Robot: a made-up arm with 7 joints.
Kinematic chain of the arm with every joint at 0, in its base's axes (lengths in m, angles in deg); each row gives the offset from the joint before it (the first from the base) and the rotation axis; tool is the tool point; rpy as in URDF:
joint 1: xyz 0 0 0.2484 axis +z
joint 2: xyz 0 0 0 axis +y
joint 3: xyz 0 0 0.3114 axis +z
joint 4: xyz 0.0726 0 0 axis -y
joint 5: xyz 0.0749 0 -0.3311 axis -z
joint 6: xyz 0 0 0 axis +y
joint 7: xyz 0.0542 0 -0.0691 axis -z
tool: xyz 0 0 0 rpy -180 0 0
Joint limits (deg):
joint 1: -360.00..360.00
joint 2: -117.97..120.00
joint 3: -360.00..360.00
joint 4: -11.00..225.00
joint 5: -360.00..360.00
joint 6: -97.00..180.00
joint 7: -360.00..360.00
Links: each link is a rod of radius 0.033 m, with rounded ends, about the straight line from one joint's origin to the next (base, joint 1, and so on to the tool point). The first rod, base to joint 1, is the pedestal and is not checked.
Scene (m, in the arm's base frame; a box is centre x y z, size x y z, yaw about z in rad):
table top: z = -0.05
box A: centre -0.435 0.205 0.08 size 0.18 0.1 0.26 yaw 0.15
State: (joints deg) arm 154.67 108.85 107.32 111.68 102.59 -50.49 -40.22
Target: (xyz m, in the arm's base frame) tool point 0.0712 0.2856 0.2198
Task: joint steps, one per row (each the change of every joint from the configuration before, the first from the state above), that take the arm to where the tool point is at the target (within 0.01 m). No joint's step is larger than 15 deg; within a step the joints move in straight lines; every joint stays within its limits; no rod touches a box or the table.
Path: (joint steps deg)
1: -6.64 -12.56 -7.72 -6.44 0.62 -0.73 0.00
2: -6.64 -12.55 -7.72 -6.44 0.62 -0.72 0.00
3: -6.64 -12.56 -7.71 -6.45 0.63 -0.73 0.00
4: -6.65 -12.56 -7.72 -6.44 0.62 -0.73 0.00
5: -6.64 -12.55 -7.72 -6.44 0.62 -0.73 0.00
6: -6.64 -12.56 -7.72 -6.44 0.62 -0.72 0.00
7: -12.91 -2.37 -8.26 -9.48 3.08 -5.24 0.00
8: -12.92 -2.37 -8.27 -9.47 3.07 -5.25 0.00
9: -12.92 -2.37 -8.27 -9.47 3.08 -5.24 0.00
10: -12.91 -2.37 -8.27 -9.47 3.07 -5.24 0.00

